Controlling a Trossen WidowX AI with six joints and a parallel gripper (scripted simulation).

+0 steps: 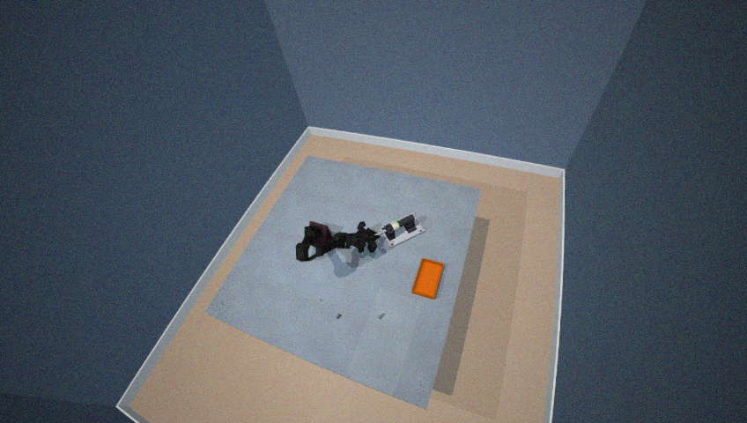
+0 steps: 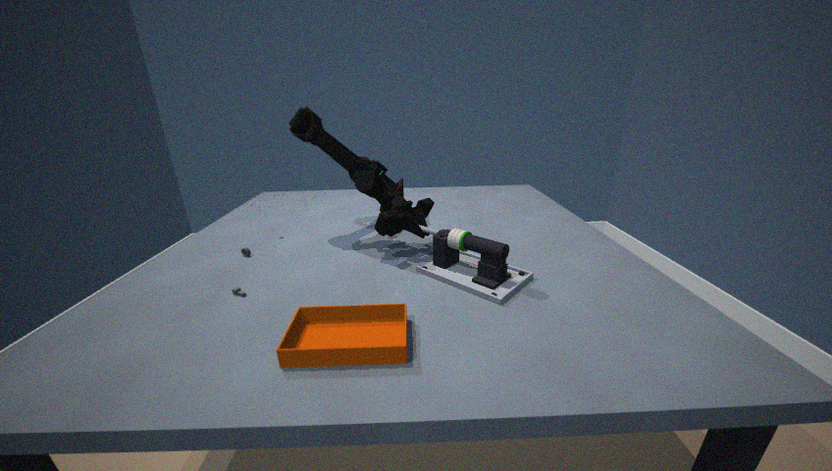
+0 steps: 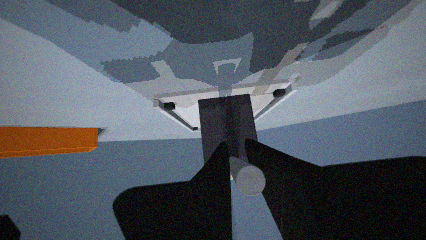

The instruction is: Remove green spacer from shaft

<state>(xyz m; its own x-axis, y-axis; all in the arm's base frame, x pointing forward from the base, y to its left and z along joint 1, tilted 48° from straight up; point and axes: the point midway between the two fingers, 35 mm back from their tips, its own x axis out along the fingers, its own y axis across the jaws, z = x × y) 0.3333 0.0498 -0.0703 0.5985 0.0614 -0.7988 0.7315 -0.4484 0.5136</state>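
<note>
Right now the grey shaft is 30 mm to the left of my gripper tip, 30 mm ahead of it and 20 mm above it. Also, from my gripper tip: orange tray 330 mm ahead, 150 mm to the right, 50 mm below; then white spacer 70 mm to the left, 70 mm ahead, 20 mm above; then green spacer 90 mm to the left, 80 mm ahead, 20 mm above.
</note>
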